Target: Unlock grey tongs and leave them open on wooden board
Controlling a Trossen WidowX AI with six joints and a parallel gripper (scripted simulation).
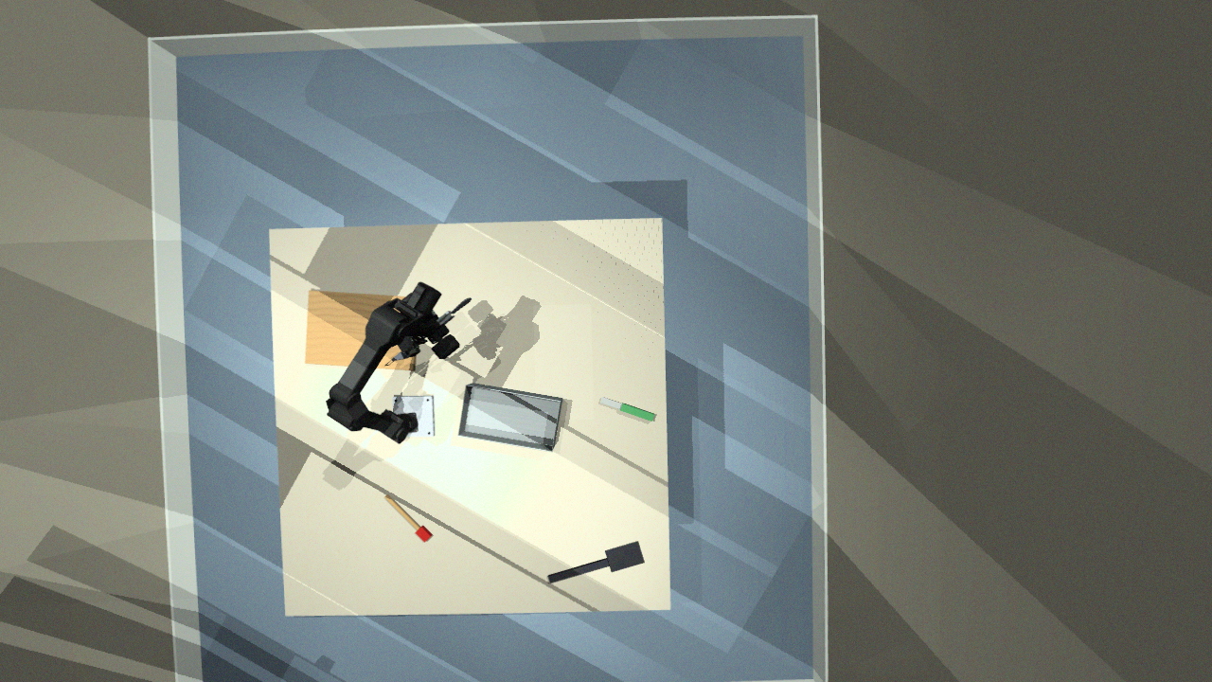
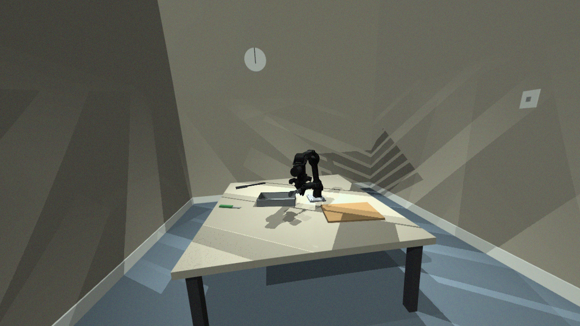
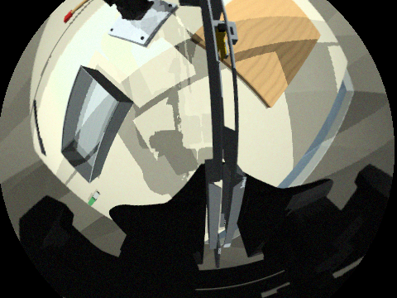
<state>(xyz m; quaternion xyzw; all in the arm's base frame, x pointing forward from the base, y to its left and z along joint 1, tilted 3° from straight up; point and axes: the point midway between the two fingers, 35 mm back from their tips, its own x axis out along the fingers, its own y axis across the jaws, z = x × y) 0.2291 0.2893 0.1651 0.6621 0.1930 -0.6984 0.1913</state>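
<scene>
The wooden board lies 33 cm behind my gripper tip, 3 cm to the left of it and 15 cm below it. The rest, counted from my gripper tip: grey roasting tin 13 cm ahead, 30 cm to the right, 13 cm below; black spatula 35 cm ahead, 83 cm to the right, 15 cm below; red-headed wooden tool 25 cm behind, 62 cm to the right, 15 cm below.
</scene>
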